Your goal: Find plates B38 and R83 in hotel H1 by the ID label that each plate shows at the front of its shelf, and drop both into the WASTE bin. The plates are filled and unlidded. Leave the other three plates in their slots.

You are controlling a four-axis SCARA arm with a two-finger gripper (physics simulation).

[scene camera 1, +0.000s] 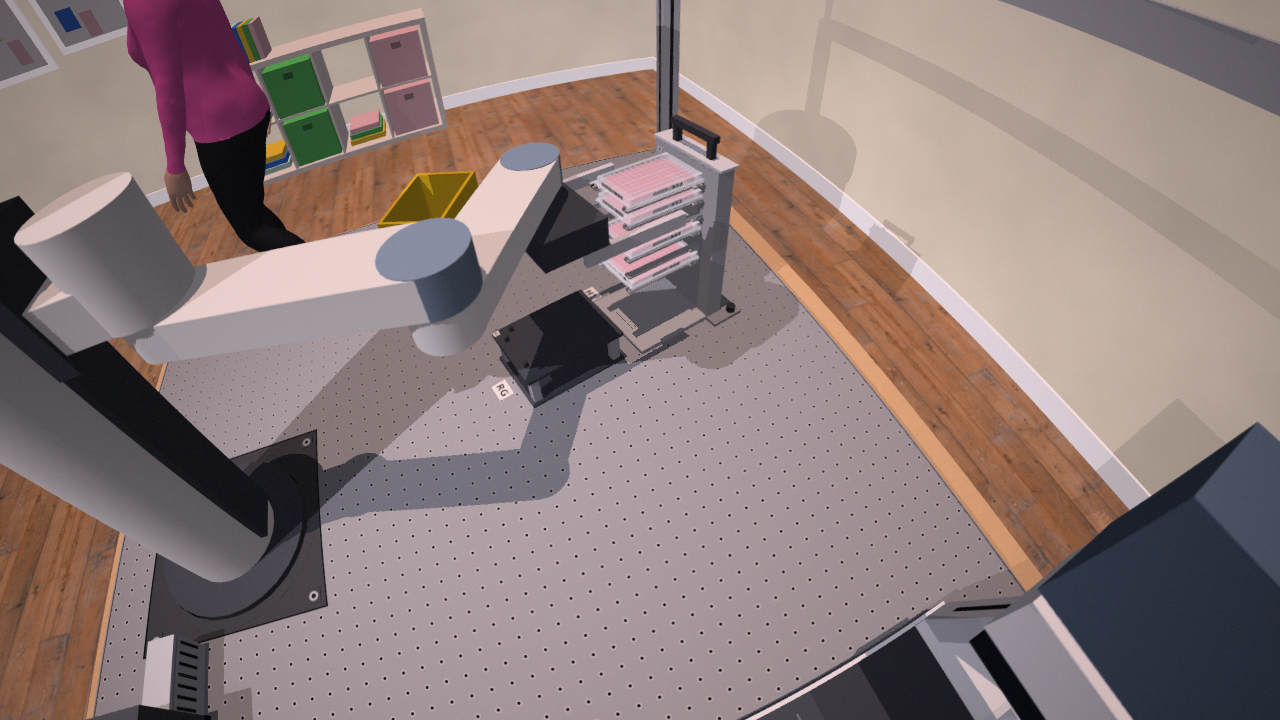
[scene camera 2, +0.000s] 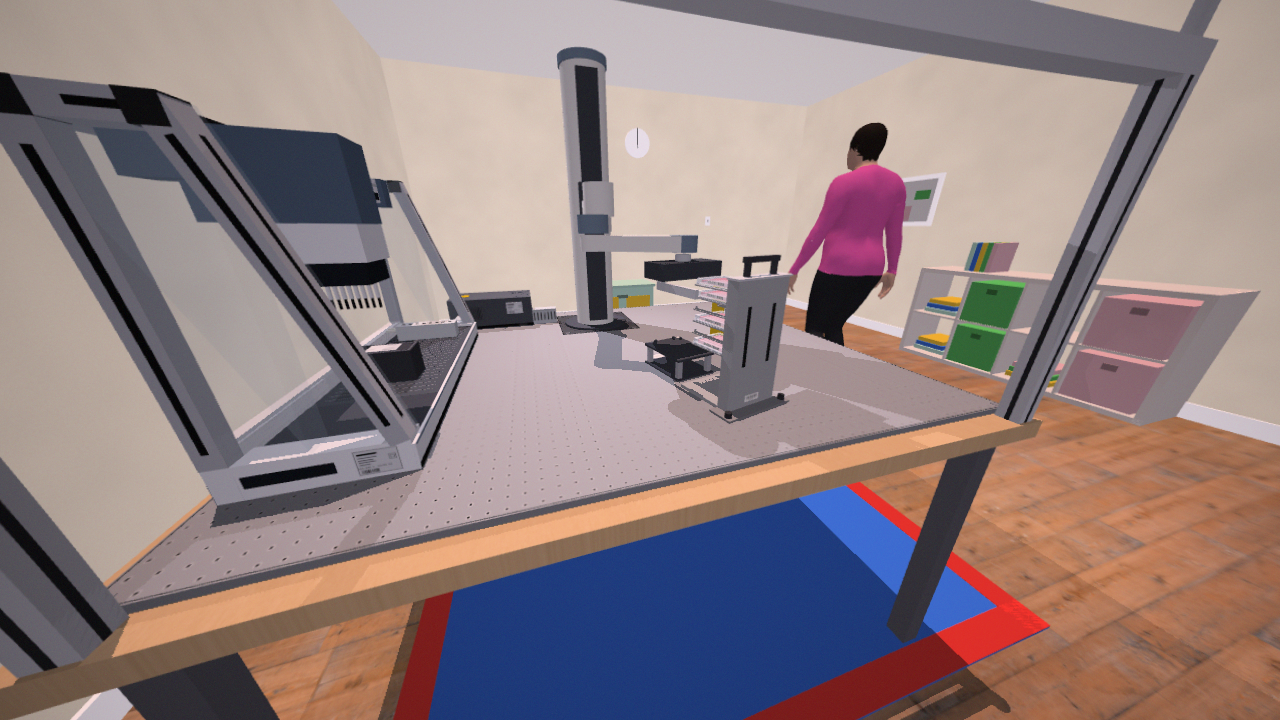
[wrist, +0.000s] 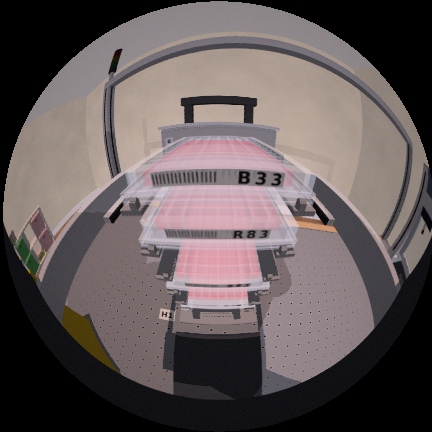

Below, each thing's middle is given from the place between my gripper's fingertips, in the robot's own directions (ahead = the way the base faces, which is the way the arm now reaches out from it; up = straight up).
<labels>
My hand is 20 mm below the plate B33 (scene camera 1: 643, 182) and 10 mm short of it. Also, from my hand: plate R83 (scene camera 1: 633, 219): 10 mm below, 10 mm ahead; plate B83 (scene camera 1: 653, 245): 70 mm below, 10 mm ahead.
</labels>
